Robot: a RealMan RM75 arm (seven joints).
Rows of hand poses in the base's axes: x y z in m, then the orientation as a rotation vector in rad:
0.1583 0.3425 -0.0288 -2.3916 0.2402 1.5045
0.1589 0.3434 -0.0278 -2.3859 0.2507 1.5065
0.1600 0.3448 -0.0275 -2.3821 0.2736 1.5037
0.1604 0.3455 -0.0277 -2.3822 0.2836 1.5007
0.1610 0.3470 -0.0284 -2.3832 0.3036 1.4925
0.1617 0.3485 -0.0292 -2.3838 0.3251 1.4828
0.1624 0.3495 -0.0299 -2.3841 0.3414 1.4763
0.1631 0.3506 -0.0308 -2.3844 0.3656 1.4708
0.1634 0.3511 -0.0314 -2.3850 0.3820 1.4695
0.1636 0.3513 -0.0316 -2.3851 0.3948 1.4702
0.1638 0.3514 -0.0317 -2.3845 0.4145 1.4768
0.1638 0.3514 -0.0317 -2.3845 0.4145 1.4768
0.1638 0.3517 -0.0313 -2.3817 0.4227 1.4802
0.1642 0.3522 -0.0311 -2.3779 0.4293 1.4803
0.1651 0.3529 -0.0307 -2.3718 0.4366 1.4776
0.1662 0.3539 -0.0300 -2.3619 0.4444 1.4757
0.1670 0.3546 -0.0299 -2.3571 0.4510 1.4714
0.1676 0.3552 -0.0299 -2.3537 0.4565 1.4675
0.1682 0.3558 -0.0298 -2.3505 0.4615 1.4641
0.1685 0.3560 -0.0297 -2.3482 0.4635 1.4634
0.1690 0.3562 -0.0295 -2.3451 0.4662 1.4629
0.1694 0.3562 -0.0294 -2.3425 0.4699 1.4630
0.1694 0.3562 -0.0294 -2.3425 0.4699 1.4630
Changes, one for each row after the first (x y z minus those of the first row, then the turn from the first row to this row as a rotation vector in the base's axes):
0.0006 0.0009 0.0010 -0.0010 0.0041 -0.0076
0.0017 0.0023 0.0013 -0.0072 0.0062 -0.0226
0.0021 0.0030 0.0011 -0.0106 0.0054 -0.0290
0.0027 0.0045 0.0004 -0.0175 0.0023 -0.0422
0.0034 0.0060 -0.0004 -0.0244 -0.0015 -0.0568
0.0041 0.0070 -0.0011 -0.0298 -0.0037 -0.0675
0.0048 0.0081 -0.0020 -0.0394 -0.0044 -0.0820
0.0051 0.0086 -0.0026 -0.0470 -0.0035 -0.0907
0.0053 0.0088 -0.0028 -0.0533 -0.0016 -0.0970
0.0055 0.0089 -0.0029 -0.0643 0.0050 -0.1049
0.0055 0.0089 -0.0029 -0.0643 0.0050 -0.1049
0.0055 0.0092 -0.0025 -0.0673 0.0089 -0.1092
0.0059 0.0097 -0.0023 -0.0677 0.0109 -0.1143
0.0068 0.0104 -0.0019 -0.0659 0.0119 -0.1219
0.0079 0.0114 -0.0012 -0.0619 0.0147 -0.1314
0.0087 0.0121 -0.0011 -0.0603 0.0143 -0.1387
0.0093 0.0127 -0.0011 -0.0592 0.0136 -0.1445
0.0099 0.0133 -0.0010 -0.0583 0.0130 -0.1499
0.0102 0.0135 -0.0009 -0.0574 0.0136 -0.1523
0.0107 0.0137 -0.0007 -0.0563 0.0145 -0.1553
0.0111 0.0137 -0.0006 -0.0563 0.0158 -0.1584
0.0111 0.0137 -0.0006 -0.0563 0.0158 -0.1584

